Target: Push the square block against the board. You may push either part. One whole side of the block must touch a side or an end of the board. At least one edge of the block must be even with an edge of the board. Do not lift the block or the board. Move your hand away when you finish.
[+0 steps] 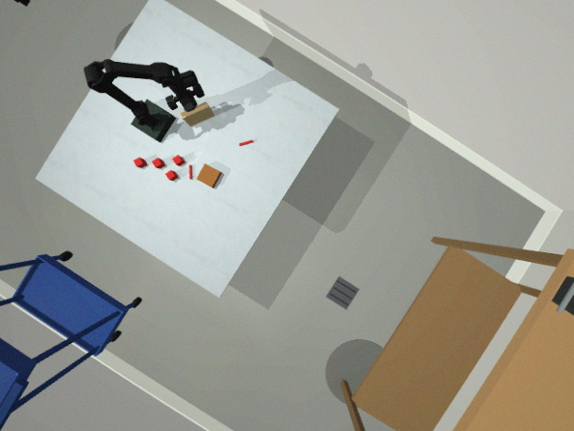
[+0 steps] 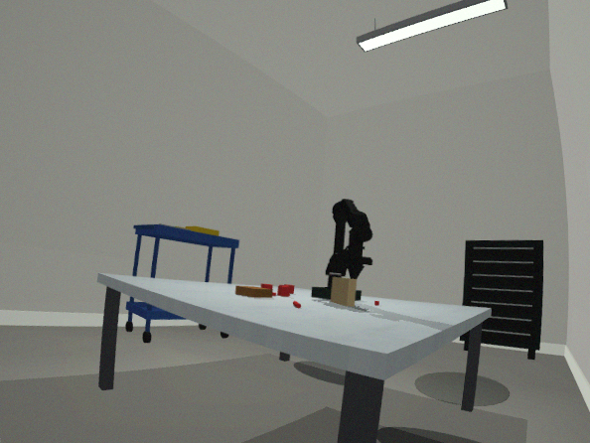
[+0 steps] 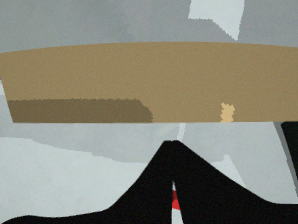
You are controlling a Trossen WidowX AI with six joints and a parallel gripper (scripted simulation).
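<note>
My gripper tip is now 3 cm short of the tan board, 2 cm to the left of it and 3 cm above it. The rest, counted from my gripper tip: red bit (12 cm behind, 5 cm to the left, 8 cm below); orange square block (26 cm ahead, 27 cm to the right, 7 cm below).
</note>
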